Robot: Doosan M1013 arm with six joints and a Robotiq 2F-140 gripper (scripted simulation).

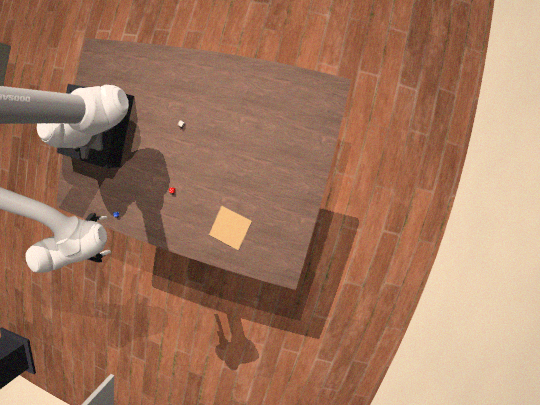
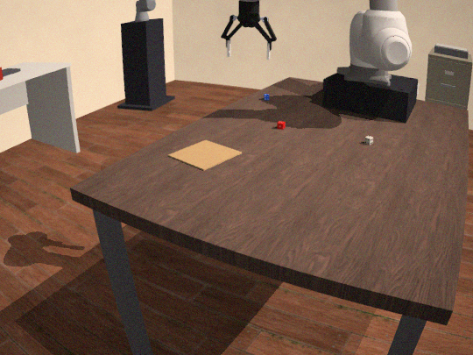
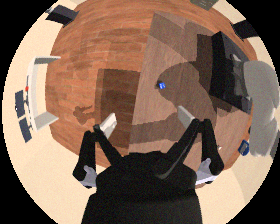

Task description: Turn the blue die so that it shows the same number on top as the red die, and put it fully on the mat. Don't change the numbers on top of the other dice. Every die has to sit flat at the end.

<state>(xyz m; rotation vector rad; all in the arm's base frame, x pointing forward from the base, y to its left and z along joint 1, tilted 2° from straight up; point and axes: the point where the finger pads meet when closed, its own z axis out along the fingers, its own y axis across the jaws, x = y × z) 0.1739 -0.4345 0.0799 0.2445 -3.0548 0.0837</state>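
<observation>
The blue die is 6 cm behind my hand, 5 cm to the left of it and 18 cm below it. The rest, counted from my hand: white die 25 cm ahead, 48 cm to the left, 18 cm below; tan mat 50 cm ahead, 7 cm to the left, 18 cm below; red die 23 cm ahead, 20 cm to the left, 18 cm below.
</observation>
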